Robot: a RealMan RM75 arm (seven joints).
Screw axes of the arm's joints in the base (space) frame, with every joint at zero. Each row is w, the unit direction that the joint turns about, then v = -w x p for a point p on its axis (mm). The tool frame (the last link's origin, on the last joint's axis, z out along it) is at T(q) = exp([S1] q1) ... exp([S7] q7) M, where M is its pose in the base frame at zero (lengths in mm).
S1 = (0, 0, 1, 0, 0, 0)
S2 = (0, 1, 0, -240.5, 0, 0)
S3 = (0, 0, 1, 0, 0, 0)
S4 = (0, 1, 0, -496.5, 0, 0)
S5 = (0, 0, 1, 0, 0, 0)
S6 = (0, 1, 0, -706.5, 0, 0)
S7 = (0, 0, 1, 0, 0, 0)
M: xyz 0 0 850.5 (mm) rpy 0 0 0 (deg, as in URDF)
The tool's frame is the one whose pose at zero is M.
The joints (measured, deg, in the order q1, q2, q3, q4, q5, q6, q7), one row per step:
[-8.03, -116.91, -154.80, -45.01, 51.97, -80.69, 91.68]
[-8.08, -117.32, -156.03, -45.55, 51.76, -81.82, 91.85]
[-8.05, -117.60, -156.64, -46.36, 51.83, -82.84, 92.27]
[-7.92, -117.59, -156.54, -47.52, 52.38, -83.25, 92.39]
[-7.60, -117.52, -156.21, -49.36, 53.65, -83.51, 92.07]
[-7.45, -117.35, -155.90, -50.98, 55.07, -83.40, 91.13]
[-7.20, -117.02, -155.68, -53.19, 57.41, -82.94, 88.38]
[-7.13, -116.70, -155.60, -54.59, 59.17, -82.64, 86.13]
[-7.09, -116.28, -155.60, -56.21, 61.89, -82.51, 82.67]
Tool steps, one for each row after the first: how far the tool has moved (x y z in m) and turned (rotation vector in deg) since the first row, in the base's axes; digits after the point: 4 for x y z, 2 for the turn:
[0.0022, -0.0037, 0.0026, 1.32, 0.37, -0.74]
[0.0057, -0.0059, 0.0044, 2.05, 1.50, -1.53]
[0.0095, -0.0060, 0.0062, 1.83, 3.02, -2.07]
[0.0142, -0.0058, 0.0082, 0.83, 5.07, -2.56]
[0.0181, -0.0042, 0.0100, -0.50, 6.41, -2.88]
[0.0217, -0.0025, 0.0129, -2.97, 7.08, -3.00]
[0.0240, -0.0009, 0.0150, -4.86, 7.25, -3.03]
[0.0263, 0.0012, 0.0162, -7.88, 7.06, -3.02]

